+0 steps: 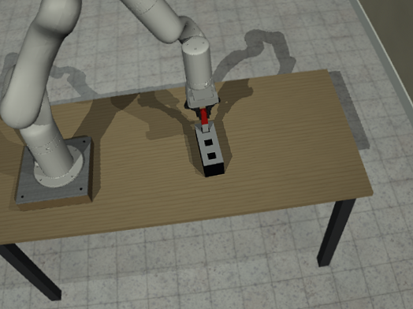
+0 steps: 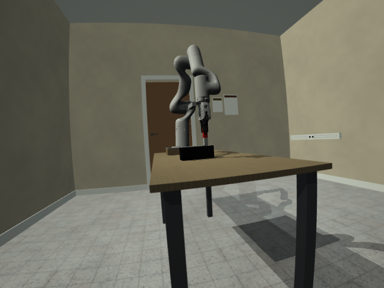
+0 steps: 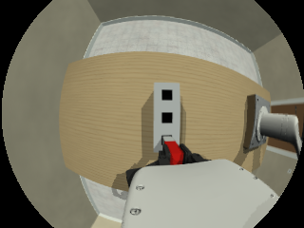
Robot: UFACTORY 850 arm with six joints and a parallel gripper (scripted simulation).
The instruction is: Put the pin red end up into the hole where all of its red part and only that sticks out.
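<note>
The pin lies 2 cm below my hand. Round my hand: black block 1 cm ahead, 6 cm to the right, 13 cm below.
</note>
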